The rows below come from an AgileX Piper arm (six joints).
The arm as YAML. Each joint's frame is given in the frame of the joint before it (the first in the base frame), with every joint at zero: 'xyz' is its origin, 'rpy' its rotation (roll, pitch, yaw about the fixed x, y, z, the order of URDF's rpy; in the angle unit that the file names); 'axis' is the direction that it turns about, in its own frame. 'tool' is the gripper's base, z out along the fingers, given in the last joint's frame.
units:
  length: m
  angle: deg
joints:
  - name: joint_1
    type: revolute
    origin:
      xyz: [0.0, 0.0, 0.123]
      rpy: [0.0, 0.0, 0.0]
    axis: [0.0, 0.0, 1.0]
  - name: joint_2
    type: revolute
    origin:
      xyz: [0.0, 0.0, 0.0]
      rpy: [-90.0, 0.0, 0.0]
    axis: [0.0, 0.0, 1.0]
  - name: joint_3
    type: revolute
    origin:
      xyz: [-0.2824, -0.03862, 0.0]
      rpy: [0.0, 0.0, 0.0]
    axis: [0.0, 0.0, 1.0]
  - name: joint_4
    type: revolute
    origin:
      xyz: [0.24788, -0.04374, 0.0]
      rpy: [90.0, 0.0, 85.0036]
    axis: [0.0, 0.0, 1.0]
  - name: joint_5
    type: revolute
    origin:
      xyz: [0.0, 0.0, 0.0]
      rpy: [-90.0, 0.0, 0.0]
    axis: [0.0, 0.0, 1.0]
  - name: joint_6
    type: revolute
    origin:
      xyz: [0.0, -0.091, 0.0]
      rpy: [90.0, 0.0, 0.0]
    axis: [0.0, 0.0, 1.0]
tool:
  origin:
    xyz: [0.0, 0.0, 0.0]
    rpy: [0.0, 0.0, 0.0]
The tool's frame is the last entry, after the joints.
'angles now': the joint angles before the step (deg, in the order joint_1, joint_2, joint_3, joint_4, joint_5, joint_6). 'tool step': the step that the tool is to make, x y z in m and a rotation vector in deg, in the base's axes. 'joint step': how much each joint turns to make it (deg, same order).
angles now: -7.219 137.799 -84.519 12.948 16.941 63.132
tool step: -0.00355 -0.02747 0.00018 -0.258 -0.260 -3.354
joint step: -3.439 -0.001 0.002 -0.323 -0.313 0.122
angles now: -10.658 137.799 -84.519 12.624 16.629 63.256
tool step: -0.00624 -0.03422 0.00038 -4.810 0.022 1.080
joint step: -3.943 0.000 0.001 -6.877 -1.044 0.002
